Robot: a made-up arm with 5 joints.
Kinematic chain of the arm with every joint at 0, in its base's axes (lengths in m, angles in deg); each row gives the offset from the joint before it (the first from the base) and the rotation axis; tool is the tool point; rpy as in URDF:
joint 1: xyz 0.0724 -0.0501 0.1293 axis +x
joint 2: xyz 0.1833 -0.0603 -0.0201 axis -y
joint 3: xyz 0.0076 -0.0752 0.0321 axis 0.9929 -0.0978 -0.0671
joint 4: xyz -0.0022 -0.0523 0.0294 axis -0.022 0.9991 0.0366
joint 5: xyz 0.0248 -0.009 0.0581 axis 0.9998 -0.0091 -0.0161
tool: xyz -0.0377 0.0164 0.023 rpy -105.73 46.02 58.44
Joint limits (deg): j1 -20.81..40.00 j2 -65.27..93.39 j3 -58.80..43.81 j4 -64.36..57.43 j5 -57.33..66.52
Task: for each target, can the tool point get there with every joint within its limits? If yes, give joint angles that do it. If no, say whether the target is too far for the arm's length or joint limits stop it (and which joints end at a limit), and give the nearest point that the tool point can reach.
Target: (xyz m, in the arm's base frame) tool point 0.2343 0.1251 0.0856
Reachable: no: joint limits stop it (at a limit: joint 1, joint 2, joint 3) | nearest point 0.1405 -0.0735 0.0335 | short by 0.226 m
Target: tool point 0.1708 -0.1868 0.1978
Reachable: yes | joints 9.64 49.97 -26.43 26.09 -26.20
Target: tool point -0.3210 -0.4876 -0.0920
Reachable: no: too far | nearest point 0.1097 -0.2376 0.0344 | short by 0.514 m
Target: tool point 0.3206 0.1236 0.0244
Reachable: no: joint limits stop it (at a limit: joint 1, joint 2, joint 3, joint 4) | nearest point 0.3774 -0.0878 0.0420 | short by 0.220 m
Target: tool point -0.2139 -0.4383 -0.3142
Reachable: no: too far | nearest point 0.1292 -0.2073 -0.0437 | short by 0.494 m
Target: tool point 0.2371 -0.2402 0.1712
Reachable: yes | joints 30.05 9.41 -18.34 6.78 1.22
